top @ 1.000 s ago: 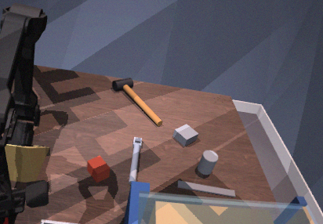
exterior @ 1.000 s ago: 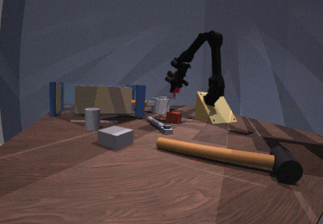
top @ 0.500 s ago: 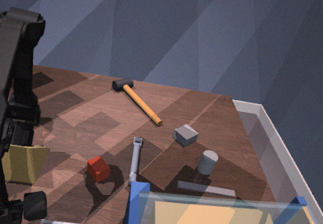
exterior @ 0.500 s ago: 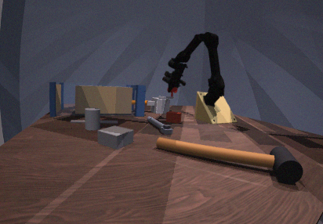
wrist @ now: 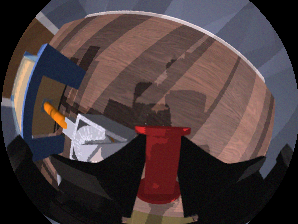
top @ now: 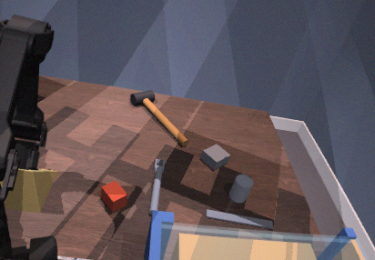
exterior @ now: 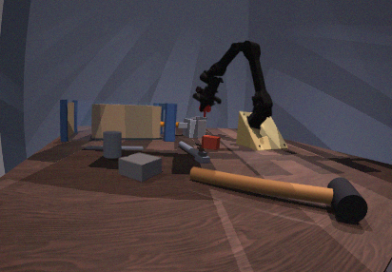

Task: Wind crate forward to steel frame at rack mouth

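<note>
Right now the winch handle is 2 cm ahead of my gripper tip, 4 cm to the left of it and 2 cm below it. Also, from my gripper tip: flat grey bar 44 cm ahead, 39 cm to the left, 13 cm below; grey winch 5 cm ahead, 7 cm to the left, 10 cm below; red grip 1 cm behind, 2 cm to the left.
</note>
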